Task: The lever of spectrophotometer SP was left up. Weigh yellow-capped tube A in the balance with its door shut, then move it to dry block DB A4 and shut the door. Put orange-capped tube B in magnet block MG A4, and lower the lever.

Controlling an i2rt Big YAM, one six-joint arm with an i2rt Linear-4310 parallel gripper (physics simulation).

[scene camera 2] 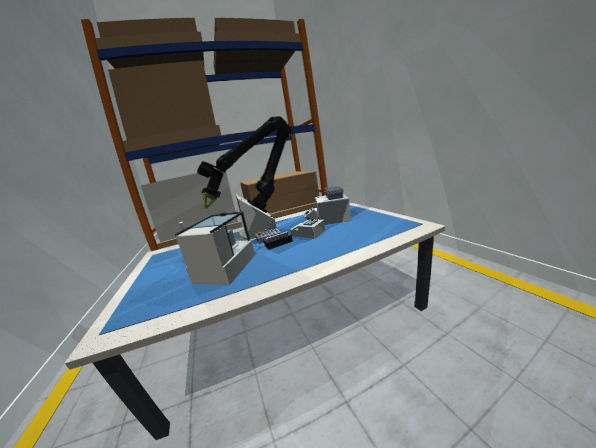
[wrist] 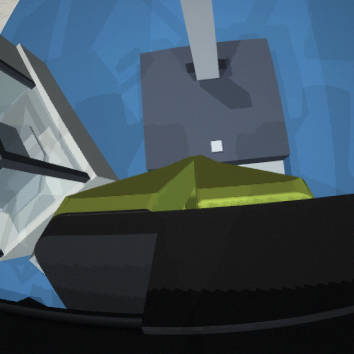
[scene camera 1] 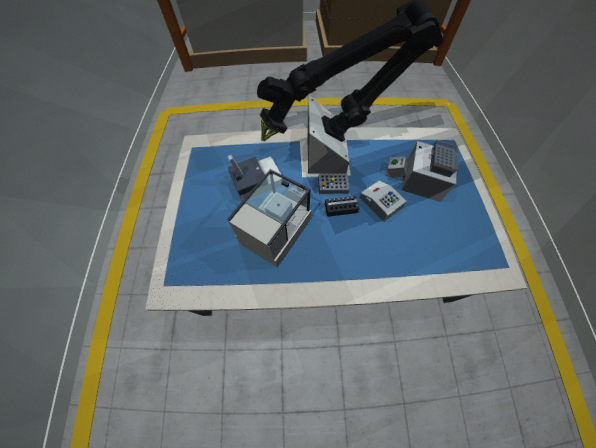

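Spectrophotometer SP, a dark grey box (scene camera 1: 252, 169) (wrist: 170, 110), is at the back left; its pale lever (scene camera 1: 235, 167) (scene camera 2: 181, 226) (wrist: 201, 40) stands up. My gripper (scene camera 1: 264, 138) (scene camera 2: 206, 206) (wrist: 196, 169) is shut and empty, above and behind SP, apart from the lever. The glass-topped balance (scene camera 1: 255, 223) (scene camera 2: 200, 255) (wrist: 60, 112) is in front of SP; I cannot tell its door's state. Orange-capped tube B (scene camera 1: 323, 184) and yellow-capped tube A (scene camera 1: 333, 179) sit in the grey rack (scene camera 1: 333, 190). The black block (scene camera 1: 342, 206) (scene camera 2: 278, 240), apparently MG, is in front of the rack.
At the right, a pale box (scene camera 1: 430, 182) (scene camera 2: 333, 210) carries a grey block with wells (scene camera 1: 445, 156) (scene camera 2: 334, 192), apparently DB. A sloped keypad unit (scene camera 1: 375, 199) and a small green-button box (scene camera 1: 396, 166) stand left of it. The arm's wedge-shaped base (scene camera 1: 325, 155) is behind the rack.
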